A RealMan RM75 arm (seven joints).
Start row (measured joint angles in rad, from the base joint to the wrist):
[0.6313, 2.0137, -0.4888, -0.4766, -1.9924, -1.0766, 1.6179]
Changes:
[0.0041, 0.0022, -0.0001, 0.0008, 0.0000, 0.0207, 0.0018]
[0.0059, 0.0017, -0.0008, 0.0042, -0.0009, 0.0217, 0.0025]
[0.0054, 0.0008, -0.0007, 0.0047, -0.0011, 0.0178, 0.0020]
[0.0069, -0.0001, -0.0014, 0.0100, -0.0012, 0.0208, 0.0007]
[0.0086, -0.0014, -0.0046, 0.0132, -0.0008, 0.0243, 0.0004]
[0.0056, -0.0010, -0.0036, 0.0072, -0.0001, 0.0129, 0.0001]
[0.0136, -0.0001, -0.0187, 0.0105, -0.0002, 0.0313, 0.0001]
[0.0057, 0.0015, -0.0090, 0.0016, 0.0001, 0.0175, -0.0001]
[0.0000, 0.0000, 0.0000, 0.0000, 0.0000, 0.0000, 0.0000]
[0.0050, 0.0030, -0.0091, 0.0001, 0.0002, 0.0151, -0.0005]
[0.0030, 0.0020, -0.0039, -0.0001, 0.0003, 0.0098, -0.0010]
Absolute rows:
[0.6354, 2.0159, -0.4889, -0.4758, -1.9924, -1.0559, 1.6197]
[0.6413, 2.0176, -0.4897, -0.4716, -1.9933, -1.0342, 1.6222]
[0.6467, 2.0184, -0.4904, -0.4669, -1.9944, -1.0164, 1.6242]
[0.6536, 2.0183, -0.4918, -0.4569, -1.9956, -0.9956, 1.6249]
[0.6622, 2.0169, -0.4964, -0.4437, -1.9964, -0.9713, 1.6253]
[0.6678, 2.0159, -0.5000, -0.4365, -1.9965, -0.9584, 1.6254]
[0.6814, 2.0158, -0.5187, -0.4260, -1.9967, -0.9271, 1.6255]
[0.6871, 2.0173, -0.5277, -0.4244, -1.9966, -0.9096, 1.6254]
[0.6871, 2.0173, -0.5277, -0.4244, -1.9966, -0.9096, 1.6254]
[0.6921, 2.0203, -0.5368, -0.4243, -1.9964, -0.8945, 1.6249]
[0.6951, 2.0223, -0.5407, -0.4244, -1.9961, -0.8847, 1.6239]

